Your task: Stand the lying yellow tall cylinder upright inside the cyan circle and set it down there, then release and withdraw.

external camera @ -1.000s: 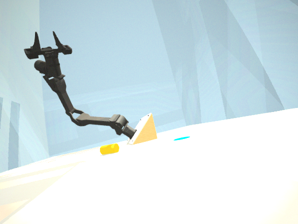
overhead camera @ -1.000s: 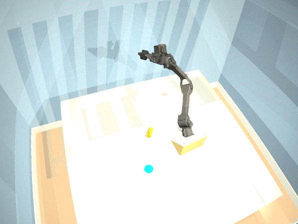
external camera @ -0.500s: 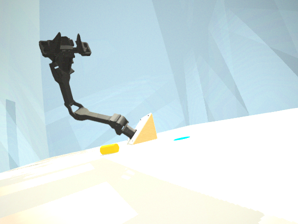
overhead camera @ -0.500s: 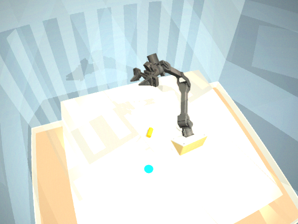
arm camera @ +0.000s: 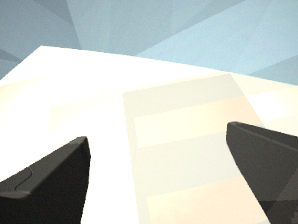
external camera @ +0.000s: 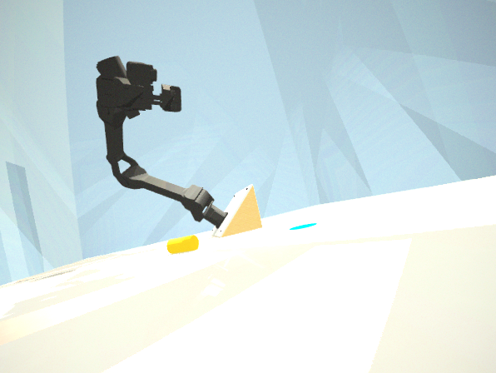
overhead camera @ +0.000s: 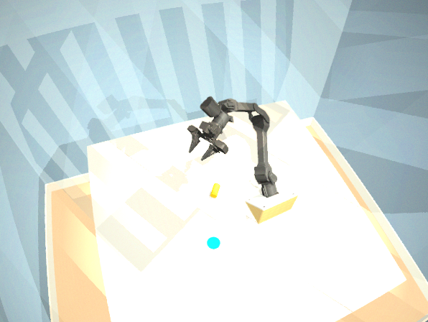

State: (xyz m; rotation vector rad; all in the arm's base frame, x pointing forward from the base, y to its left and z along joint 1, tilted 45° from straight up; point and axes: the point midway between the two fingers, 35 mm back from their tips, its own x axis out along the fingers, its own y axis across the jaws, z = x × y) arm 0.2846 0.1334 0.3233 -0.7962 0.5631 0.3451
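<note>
Right now my gripper tip is 32 cm above the yellow cylinder, 10 cm past it and 1 cm to the left of it. Round my gripper tip: cyan circle 33 cm below, 24 cm to the left.
</note>
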